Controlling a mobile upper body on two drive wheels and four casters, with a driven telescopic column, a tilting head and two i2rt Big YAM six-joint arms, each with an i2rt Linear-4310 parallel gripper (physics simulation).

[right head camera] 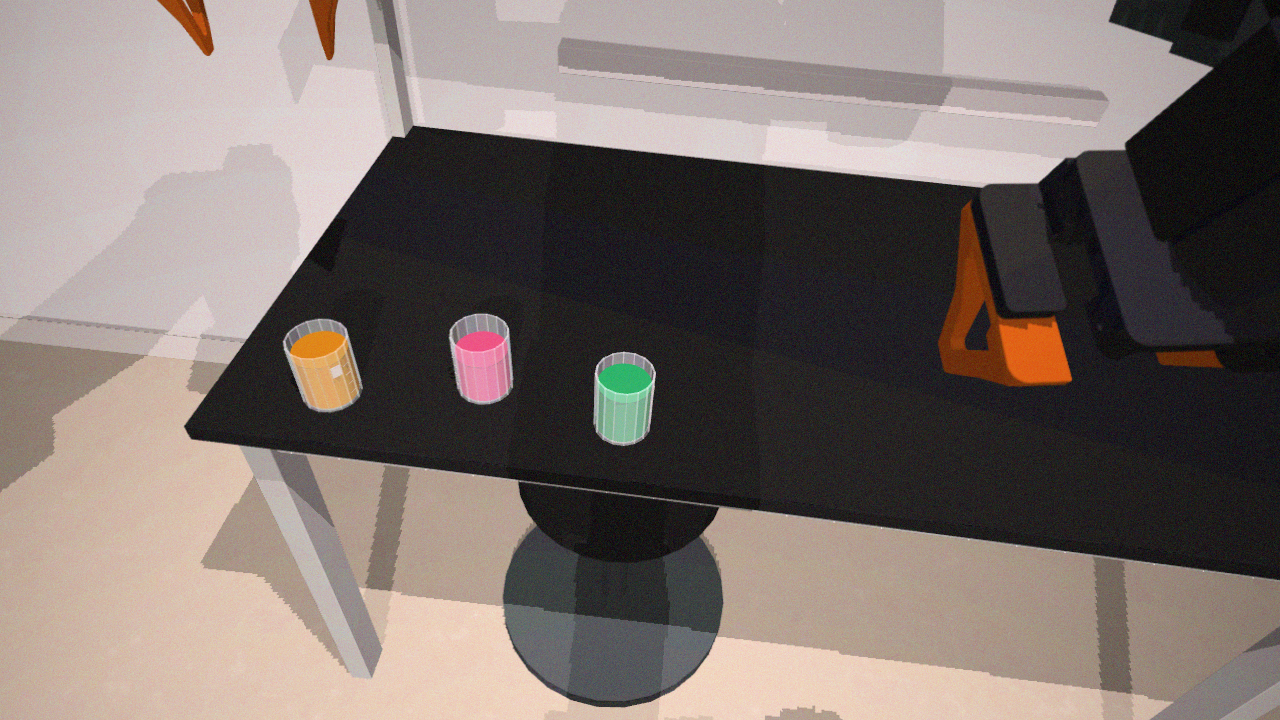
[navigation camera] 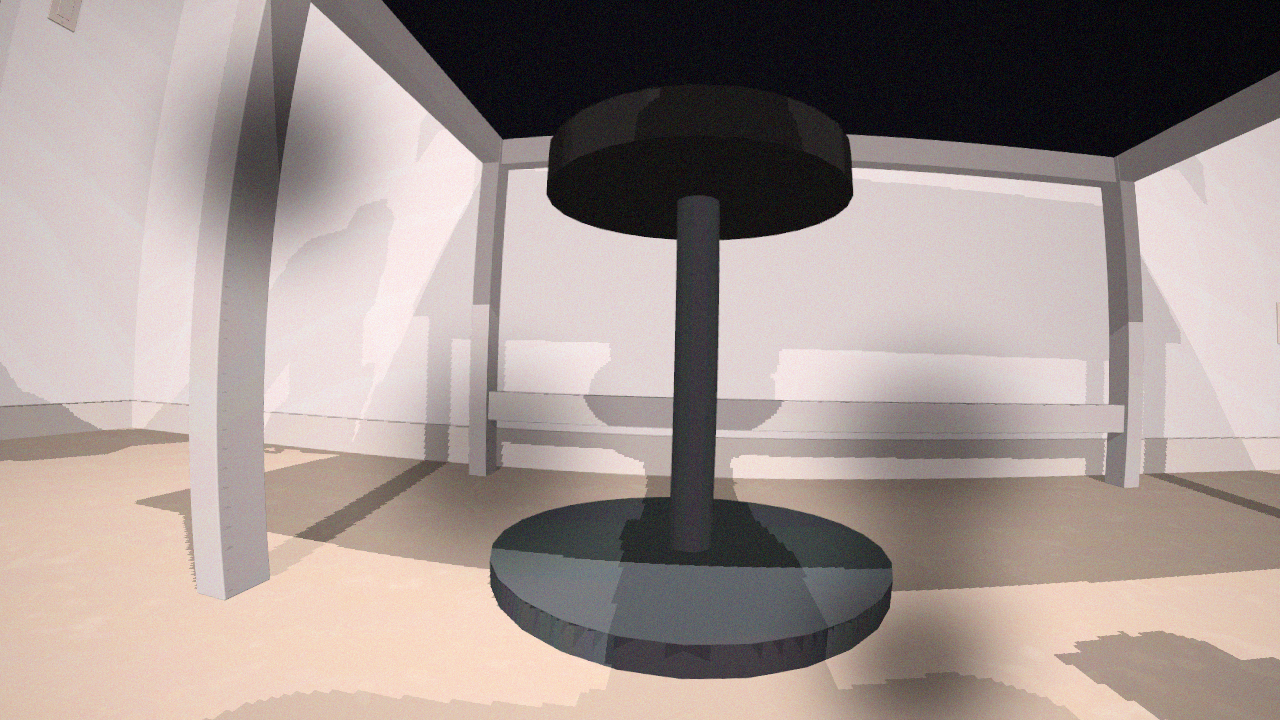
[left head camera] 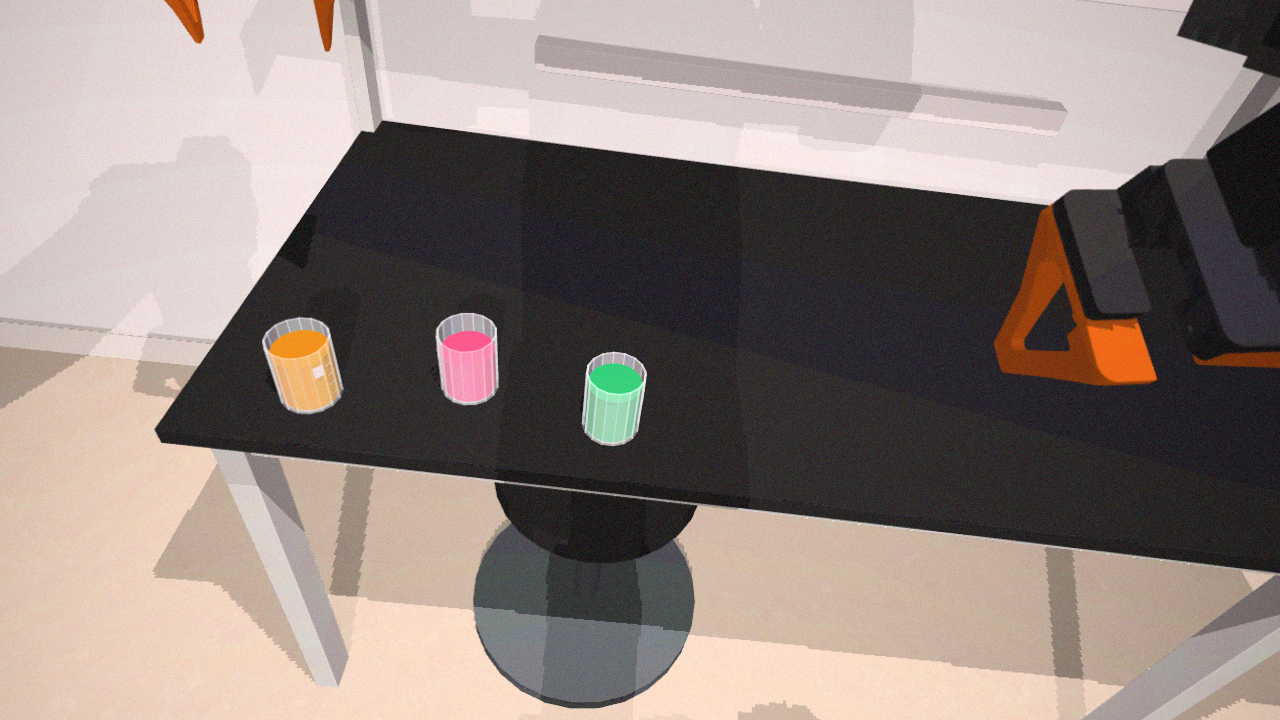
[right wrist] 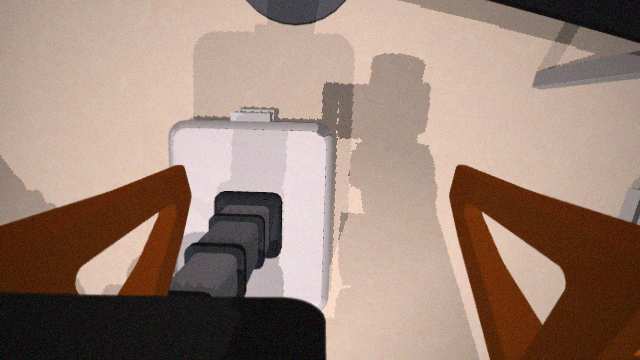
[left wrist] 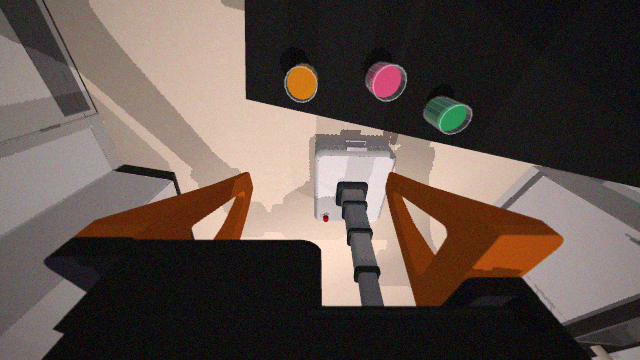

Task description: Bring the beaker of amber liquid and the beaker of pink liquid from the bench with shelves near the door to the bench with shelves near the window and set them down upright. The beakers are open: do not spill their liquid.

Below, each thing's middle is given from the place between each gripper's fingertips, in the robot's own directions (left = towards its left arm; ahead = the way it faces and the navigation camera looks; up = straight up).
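The amber beaker (left head camera: 300, 353) sits 10 mm ahead of my left hand, 40 mm to the left of it and 380 mm below it. From that same left hand, the pink beaker (left head camera: 467, 351) is barely ahead, a good way to the right and well below, while the green beaker (left wrist: 449, 116) is slightly behind, far to the right and far below. My right hand, for its part, is well above the green beaker, some way to the right of it and far short of it. Measured from my right hand, the amber beaker is 460 mm ahead, 460 mm below and 500 mm to the left, and the pink beaker is well below, far to the left and far ahead.
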